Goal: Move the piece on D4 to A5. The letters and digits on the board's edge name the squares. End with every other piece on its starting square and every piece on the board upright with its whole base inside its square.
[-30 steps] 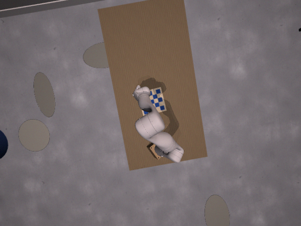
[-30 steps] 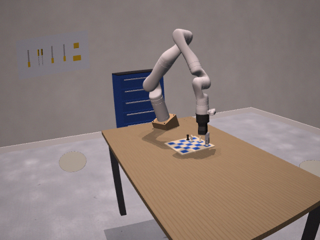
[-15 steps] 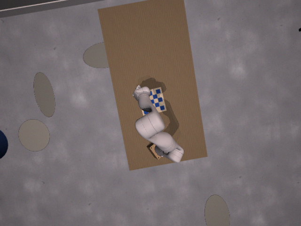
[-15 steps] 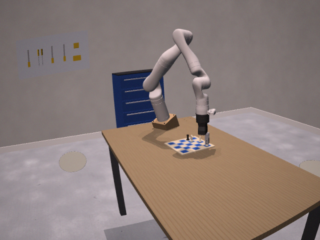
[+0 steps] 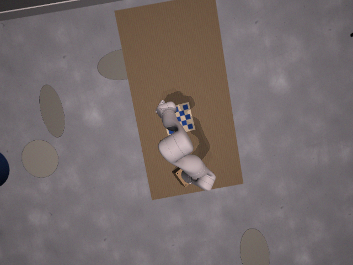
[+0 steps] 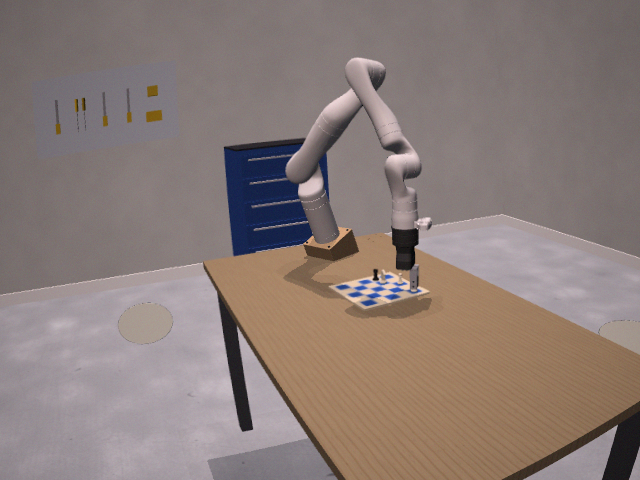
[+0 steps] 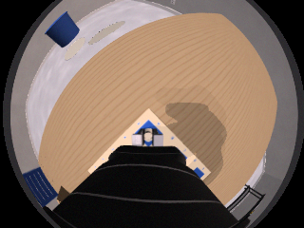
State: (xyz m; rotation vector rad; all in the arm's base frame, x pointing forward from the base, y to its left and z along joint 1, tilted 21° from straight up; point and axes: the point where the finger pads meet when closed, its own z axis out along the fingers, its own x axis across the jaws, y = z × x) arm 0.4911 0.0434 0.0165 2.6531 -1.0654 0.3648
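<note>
The white piece is 1 cm below my hand. From my hand the other things lie so: blue-and-cream chessboard 8 cm behind, 8 cm to the right, 3 cm below; black piece 15 cm behind, 4 cm to the right, 1 cm below.
</note>
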